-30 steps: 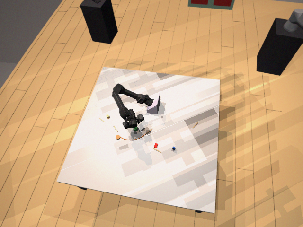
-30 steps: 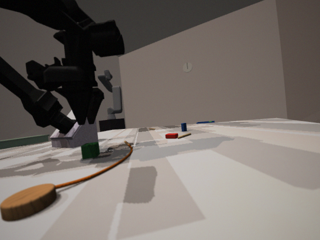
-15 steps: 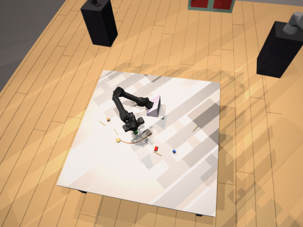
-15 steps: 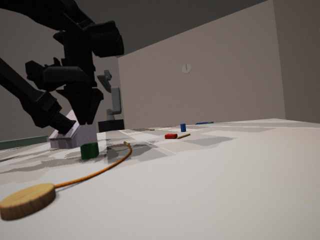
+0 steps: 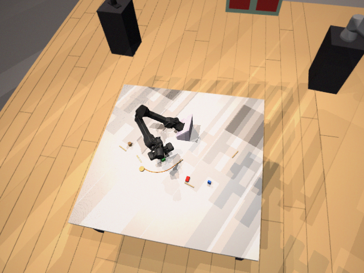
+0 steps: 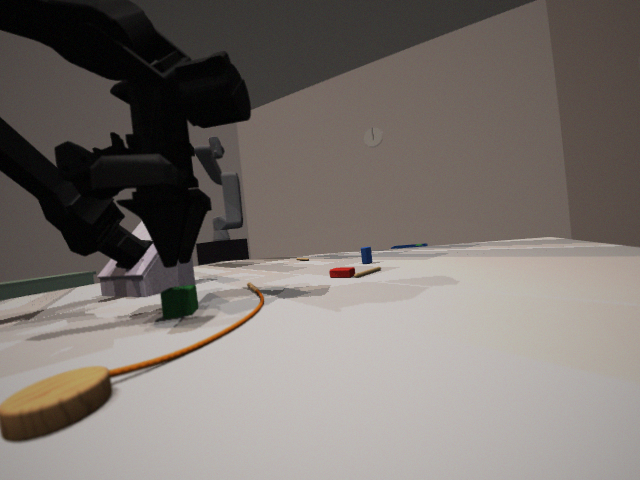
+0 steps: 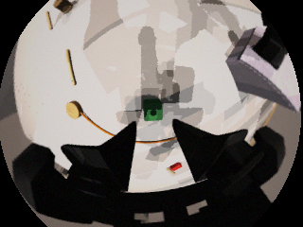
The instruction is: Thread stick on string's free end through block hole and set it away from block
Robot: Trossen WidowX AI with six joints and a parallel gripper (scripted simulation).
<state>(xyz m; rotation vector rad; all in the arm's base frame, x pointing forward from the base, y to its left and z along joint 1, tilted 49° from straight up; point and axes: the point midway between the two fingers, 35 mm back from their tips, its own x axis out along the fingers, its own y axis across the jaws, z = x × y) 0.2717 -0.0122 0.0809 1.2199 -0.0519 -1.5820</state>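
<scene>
Right now the green block is 40 mm below my gripper tip. From my gripper tip the other things lie so: small wooden cylinder (300 mm to the right, 60 mm behind, 40 mm below); round wooden button (130 mm to the right, 120 mm ahead, 50 mm below); red block (220 mm to the left, 100 mm ahead, 50 mm below).
</scene>
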